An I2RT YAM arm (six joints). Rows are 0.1 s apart.
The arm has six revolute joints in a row. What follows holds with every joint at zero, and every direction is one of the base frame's.
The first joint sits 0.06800 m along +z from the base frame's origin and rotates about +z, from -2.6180 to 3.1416 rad.
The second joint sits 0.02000 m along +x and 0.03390 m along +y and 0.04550 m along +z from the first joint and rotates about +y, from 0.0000 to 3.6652 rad.
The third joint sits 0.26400 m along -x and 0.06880 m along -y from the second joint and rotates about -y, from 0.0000 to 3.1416 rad.
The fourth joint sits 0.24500 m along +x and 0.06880 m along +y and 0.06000 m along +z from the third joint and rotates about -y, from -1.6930 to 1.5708 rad.
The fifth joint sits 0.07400 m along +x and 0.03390 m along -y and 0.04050 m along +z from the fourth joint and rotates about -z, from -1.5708 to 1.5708 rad.
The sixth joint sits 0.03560 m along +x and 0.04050 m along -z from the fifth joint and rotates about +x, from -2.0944 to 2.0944 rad.
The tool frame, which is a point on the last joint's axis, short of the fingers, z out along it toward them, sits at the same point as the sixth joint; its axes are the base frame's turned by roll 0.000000, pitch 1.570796 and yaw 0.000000 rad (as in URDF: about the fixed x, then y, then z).
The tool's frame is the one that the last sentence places.
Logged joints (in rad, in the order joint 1, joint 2, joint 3, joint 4, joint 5, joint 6), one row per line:
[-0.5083, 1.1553, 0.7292, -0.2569, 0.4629, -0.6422]
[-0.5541, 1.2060, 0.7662, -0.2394, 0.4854, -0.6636]
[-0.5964, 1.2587, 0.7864, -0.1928, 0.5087, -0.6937]
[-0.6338, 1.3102, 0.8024, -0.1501, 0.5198, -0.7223]
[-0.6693, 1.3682, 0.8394, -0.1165, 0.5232, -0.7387]
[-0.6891, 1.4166, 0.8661, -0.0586, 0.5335, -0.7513]
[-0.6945, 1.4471, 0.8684, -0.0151, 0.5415, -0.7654]
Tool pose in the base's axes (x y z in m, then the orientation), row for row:
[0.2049, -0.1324, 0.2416, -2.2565, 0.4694, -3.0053]
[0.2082, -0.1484, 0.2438, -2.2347, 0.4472, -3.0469]
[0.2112, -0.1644, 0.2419, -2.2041, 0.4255, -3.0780]
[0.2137, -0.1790, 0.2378, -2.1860, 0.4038, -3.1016]
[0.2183, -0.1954, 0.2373, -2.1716, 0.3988, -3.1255]
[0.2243, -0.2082, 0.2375, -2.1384, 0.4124, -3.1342]
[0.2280, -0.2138, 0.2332, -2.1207, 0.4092, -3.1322]
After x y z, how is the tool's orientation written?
As angles about the fixed x, y, z axes (roll, pitch, yaw), in radians.
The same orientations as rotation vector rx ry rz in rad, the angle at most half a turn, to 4 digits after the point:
[0.1082, 2.4209, -1.0992]
[0.1537, 2.4352, -1.1544]
[0.1888, 2.4418, -1.2155]
[0.2105, 2.4536, -1.2578]
[0.2414, 2.4538, -1.2880]
[0.2690, 2.4245, -1.3271]
[0.2692, 2.4161, -1.3498]

